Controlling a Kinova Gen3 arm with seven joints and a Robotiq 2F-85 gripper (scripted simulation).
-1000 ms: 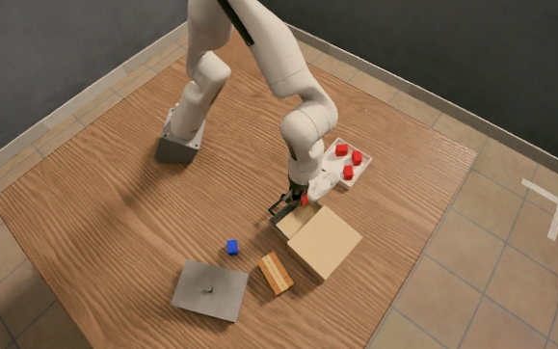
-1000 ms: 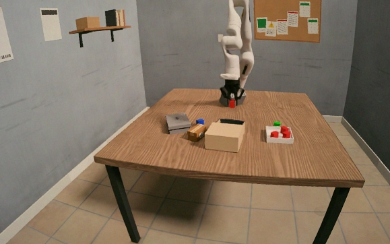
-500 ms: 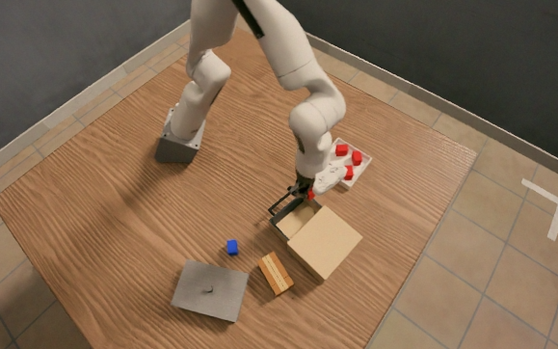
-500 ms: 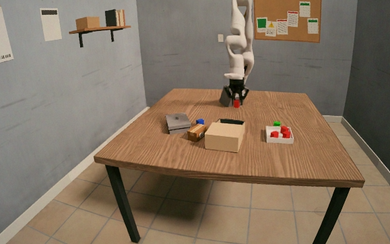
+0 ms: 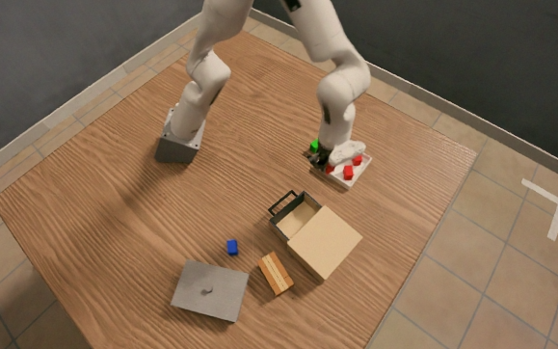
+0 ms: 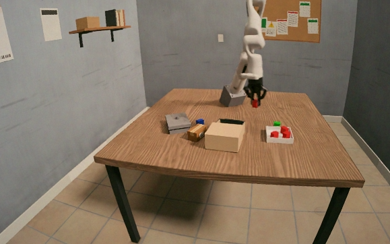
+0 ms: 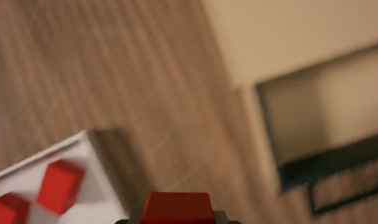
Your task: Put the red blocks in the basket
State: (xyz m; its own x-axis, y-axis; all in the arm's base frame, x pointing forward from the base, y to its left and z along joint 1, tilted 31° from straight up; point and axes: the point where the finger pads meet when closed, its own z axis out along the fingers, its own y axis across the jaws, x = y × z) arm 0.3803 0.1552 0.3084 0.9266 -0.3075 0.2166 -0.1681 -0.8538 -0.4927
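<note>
The white basket is 180 mm below my hand, 130 mm to the left of it and 40 mm behind it. Also, from my hand: green block 180 mm below, 150 mm behind, 100 mm to the left; light wooden cabinet 150 mm below, 130 mm to the right, 100 mm ahead; brown cardboard box 290 mm to the right, 160 mm below, 130 mm ahead.
</note>
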